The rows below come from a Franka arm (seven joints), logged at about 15 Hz.
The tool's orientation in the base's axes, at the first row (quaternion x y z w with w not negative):
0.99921 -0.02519 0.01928 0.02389
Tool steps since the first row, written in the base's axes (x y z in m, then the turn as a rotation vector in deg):
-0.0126 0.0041 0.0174 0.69 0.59 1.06
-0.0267 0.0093 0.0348 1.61 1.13 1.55
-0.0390 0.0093 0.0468 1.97 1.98 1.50
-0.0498 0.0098 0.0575 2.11 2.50 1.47
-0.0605 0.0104 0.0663 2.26 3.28 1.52
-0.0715 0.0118 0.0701 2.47 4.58 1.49
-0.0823 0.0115 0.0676 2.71 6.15 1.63
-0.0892 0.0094 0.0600 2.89 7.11 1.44
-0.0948 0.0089 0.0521 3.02 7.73 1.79
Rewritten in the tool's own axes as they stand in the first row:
-0.0121 -0.0026 -0.0180 0.70 -0.57 -1.06
-0.0257 -0.0063 -0.0362 1.61 -1.14 -1.54
-0.0375 -0.0051 -0.0486 1.93 -2.01 -1.52
-0.0479 -0.0045 -0.0597 2.04 -2.53 -1.51
-0.0583 -0.0042 -0.0689 2.15 -3.32 -1.59
-0.0692 -0.0048 -0.0732 2.30 -4.63 -1.62
-0.0800 -0.0041 -0.0711 2.47 -6.20 -1.83
-0.0871 -0.0020 -0.0637 2.59 -7.17 -1.68
-0.0930 -0.0016 -0.0560 2.70 -7.78 -2.05

